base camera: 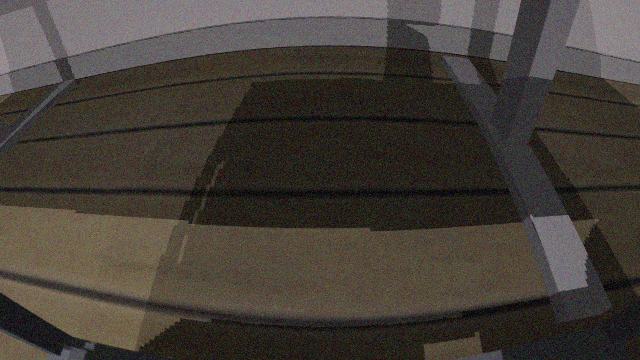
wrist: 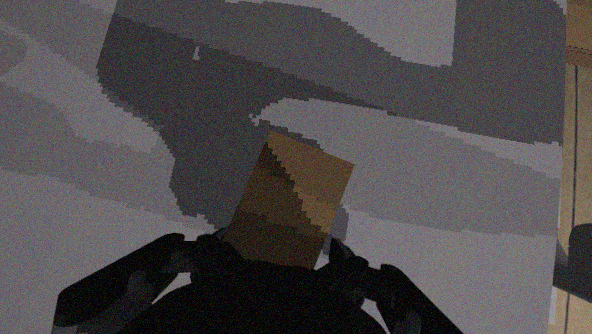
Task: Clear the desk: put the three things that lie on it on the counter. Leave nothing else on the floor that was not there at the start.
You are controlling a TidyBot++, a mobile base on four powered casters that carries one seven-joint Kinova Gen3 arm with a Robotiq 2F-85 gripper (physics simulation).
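Places are measured from the arm's base along level axes (x ahead, y left, z up), in centimetres.
Where they show: gripper, fingertip midpoint: (wrist: 284, 241).
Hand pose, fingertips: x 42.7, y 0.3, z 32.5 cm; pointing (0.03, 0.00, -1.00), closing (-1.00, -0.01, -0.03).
Note:
After its pixels a point has its place.
A brown box-shaped block (wrist: 295, 192) @(x 42.3, y -4.7, z 37.3 cm) lies on the light grey desk top (wrist: 450, 280) @(x 27.0, y 1.5, z 32.3 cm) in the wrist view, partly in shadow and turned at a slant. My gripper (wrist: 284, 241) @(x 42.7, y 0.3, z 32.5 cm) is open, with its black fingers on either side of the block's near end. The near end is hidden behind the gripper's body. I cannot tell whether a finger touches it. The gripper does not show in the base view. The other two things and the counter cannot be made out.
In the base view, a grey leg frame (base camera: 517, 155) stands on the wooden floor (base camera: 300, 265) @(x 30.9, y 4.0, z -39.7 cm) at the right, and a thin grey bar (base camera: 37, 112) lies at the left. A pale wall (base camera: 250, 20) @(x 99.8, y 20.8, z -30.7 cm) is behind. In the wrist view, a dark rounded part (wrist: 580, 260) is beside the desk's right edge.

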